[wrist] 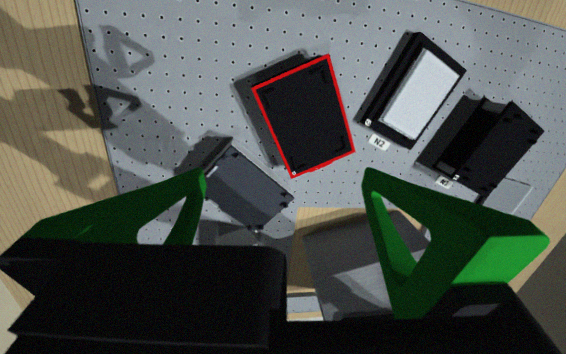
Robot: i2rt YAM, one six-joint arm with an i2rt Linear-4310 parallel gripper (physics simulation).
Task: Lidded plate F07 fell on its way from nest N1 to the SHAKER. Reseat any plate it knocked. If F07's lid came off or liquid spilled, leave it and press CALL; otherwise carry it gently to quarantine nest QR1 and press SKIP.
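Places are measured from the arm's base along level axes (x right, y ahead, z up), in metres.
Where they show: gripper, between the fingertips: (pixel 283 176).
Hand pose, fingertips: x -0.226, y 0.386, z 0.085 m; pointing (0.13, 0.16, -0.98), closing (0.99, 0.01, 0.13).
Note:
Each offset is from my fingertips to the centre of the thing. "spot": to the spot under its first point. Level surfaces: height alone.
My gripper (pixel 283 176) is open, its two green fingers wide apart with nothing between the tips. The red-edged quarantine nest QR1 @[dx +0.069, dy -0.021, dz -0.247 m] (pixel 305 117) lies just beyond the fingertips; its black inside holds no visible plate. Nest N2 @[spot: dx +0.239, dy +0.101, dz -0.256 m] (pixel 412 41) at the upper right holds a pale plate @[dx +0.265, dy +0.016, dz -0.244 m] (pixel 422 95), which looks seated within the rim. A black nest @[dx +0.448, dy -0.082, dz -0.235 m] (pixel 500 150) with a blurred label, seemingly N1, is at the right; it has a dark slot and a sloping black face. A thin pale square @[spot: dx +0.613, dy -0.216, dz -0.256 m] (pixel 511 196) lies beside it. I cannot tell which thing is F07, or its lid.
A dark grey block @[spot: dx -0.036, dy -0.124, dz -0.214 m] (pixel 245 187), tilted in view, is by the left fingertip. A large grey box (pixel 350 250) stands at the lower middle, partly behind the right finger. The perforated grey board @[dz -0.269 m] (pixel 200 60) has wooden table @[dz -0.282 m] (pixel 45 65) along its left side. SHAKER, CALL and SKIP labels are not readable.

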